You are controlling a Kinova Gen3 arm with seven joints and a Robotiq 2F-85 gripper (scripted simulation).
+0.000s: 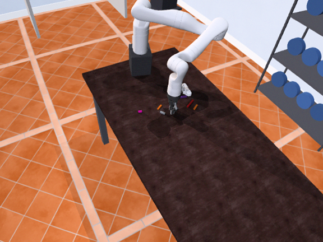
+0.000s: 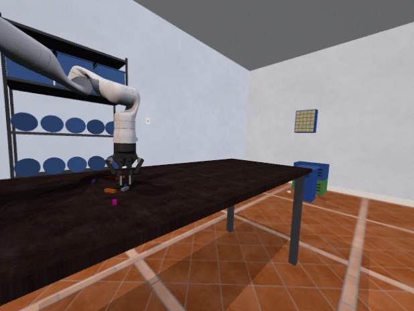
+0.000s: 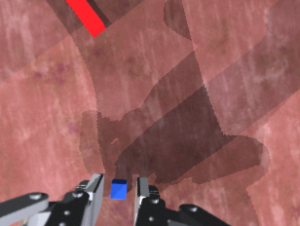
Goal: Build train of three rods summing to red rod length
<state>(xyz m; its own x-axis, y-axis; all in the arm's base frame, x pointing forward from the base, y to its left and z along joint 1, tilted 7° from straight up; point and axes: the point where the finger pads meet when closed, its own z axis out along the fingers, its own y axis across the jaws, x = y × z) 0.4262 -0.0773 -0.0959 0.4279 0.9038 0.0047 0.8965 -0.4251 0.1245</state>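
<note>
My gripper is now 2 cm above the blue rod. From my hand the other things lie so: purple rod (14 cm to the left, 6 cm behind, 2 cm below); then red rod (14 cm to the left, 2 cm below, 1 cm ahead); then grey rod (5 cm to the right, 2 cm below, 2 cm behind).
</note>
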